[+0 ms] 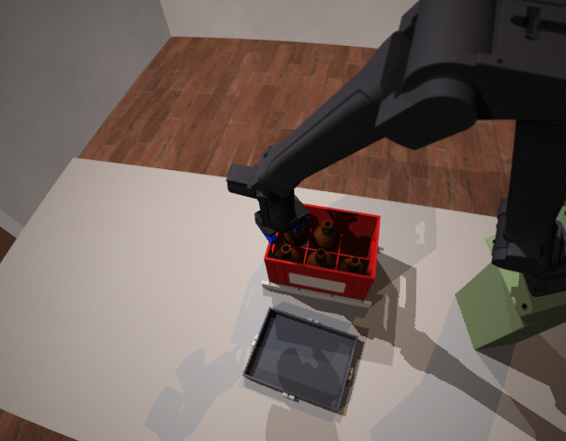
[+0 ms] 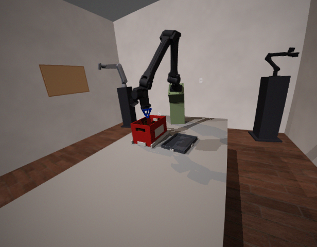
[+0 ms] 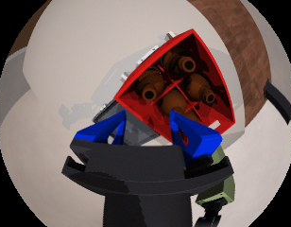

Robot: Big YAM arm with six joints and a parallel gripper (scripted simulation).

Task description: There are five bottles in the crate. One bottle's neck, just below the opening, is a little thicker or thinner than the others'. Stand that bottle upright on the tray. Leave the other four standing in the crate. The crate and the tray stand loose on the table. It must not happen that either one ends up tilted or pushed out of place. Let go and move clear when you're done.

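Right now my hand is 150 mm above the brown bottle. Round my hand: dark grey tray: 240 mm to the left, 220 mm below, 50 mm behind; crate: 150 mm below, 100 mm behind, 30 mm to the right.
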